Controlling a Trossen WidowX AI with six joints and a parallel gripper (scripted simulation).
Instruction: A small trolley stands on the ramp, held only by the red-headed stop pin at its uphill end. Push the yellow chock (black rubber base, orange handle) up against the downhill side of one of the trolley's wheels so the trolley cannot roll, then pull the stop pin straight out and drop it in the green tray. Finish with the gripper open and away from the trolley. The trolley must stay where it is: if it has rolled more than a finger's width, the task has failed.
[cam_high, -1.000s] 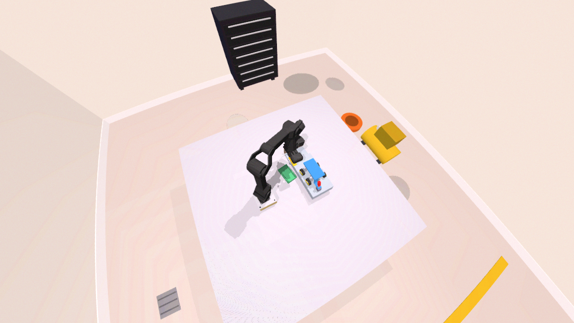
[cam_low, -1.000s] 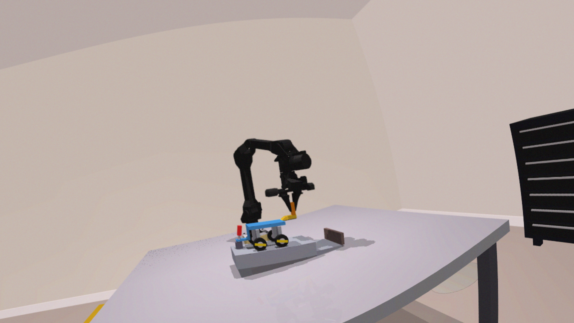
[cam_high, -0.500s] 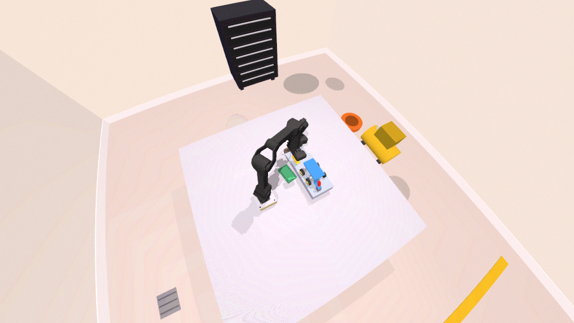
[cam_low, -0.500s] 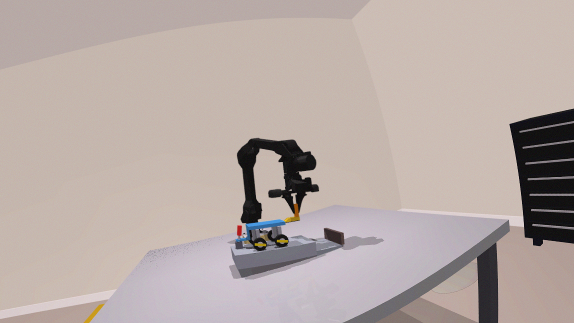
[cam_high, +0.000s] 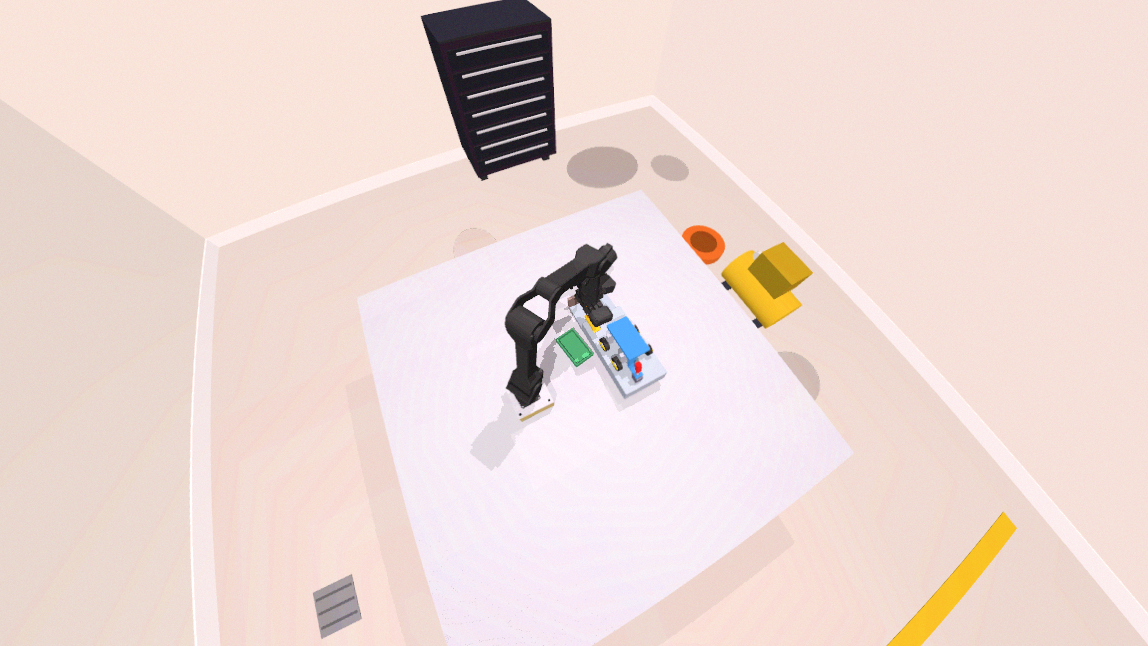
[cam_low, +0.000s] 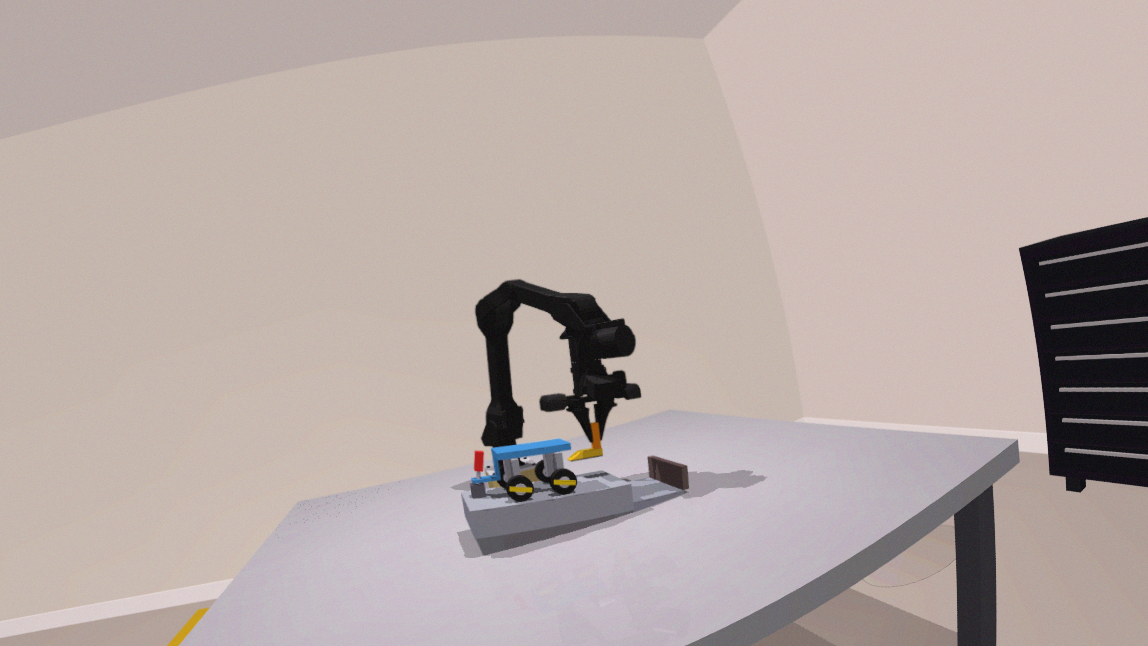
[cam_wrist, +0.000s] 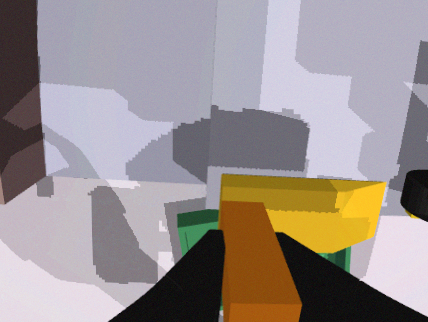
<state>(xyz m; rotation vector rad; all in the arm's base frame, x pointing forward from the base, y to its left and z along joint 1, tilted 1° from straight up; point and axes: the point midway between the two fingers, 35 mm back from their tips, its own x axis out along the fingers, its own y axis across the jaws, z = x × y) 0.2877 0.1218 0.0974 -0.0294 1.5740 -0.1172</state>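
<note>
Now: gripper tip 24 cm to the left of the red-headed stop pin, 2 cm short of it and 1 cm below it. Also, from my gripper tip: brown block: 11 cm to the left, 9 cm below, 6 cm ahead; green tray: 13 cm below, 7 cm behind, 4 cm to the right; yellow chock: 2 cm to the right, 1 cm below.
</note>
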